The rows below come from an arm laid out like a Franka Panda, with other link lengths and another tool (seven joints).
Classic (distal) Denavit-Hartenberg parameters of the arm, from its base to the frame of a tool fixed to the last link. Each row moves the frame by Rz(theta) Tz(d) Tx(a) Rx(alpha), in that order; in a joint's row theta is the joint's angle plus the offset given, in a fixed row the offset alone. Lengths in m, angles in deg.
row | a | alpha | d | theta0
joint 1 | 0.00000 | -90.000 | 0.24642 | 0.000
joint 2 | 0.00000 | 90.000 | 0.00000 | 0.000
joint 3 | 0.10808 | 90.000 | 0.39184 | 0.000
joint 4 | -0.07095 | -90.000 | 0.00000 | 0.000
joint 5 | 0.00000 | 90.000 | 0.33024 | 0.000
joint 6 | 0.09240 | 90.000 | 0.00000 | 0.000
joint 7 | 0.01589 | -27.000 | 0.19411 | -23.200
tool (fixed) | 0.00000 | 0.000 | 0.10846 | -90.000
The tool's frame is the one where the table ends.
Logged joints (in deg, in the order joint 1, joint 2, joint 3, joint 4, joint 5, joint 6, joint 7), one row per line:
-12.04 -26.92 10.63 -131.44 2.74 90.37 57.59
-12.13 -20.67 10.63 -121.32 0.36 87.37 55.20
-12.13 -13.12 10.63 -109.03 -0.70 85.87 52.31
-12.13 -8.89 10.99 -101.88 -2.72 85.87 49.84
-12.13 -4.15 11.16 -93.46 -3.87 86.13 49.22
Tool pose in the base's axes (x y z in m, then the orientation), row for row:
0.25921 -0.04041 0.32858 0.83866 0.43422 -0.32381 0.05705
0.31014 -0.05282 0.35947 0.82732 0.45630 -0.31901 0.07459
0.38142 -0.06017 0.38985 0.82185 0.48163 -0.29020 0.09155
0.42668 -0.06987 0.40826 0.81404 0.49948 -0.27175 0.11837
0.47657 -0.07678 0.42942 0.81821 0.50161 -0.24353 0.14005
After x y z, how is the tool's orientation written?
As a quaternion, x y z w.
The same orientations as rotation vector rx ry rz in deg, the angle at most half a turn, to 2 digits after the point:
145.71 75.44 -56.26
142.24 78.45 -54.85
139.89 81.98 -49.39
136.42 83.70 -45.54
135.44 83.03 -40.31

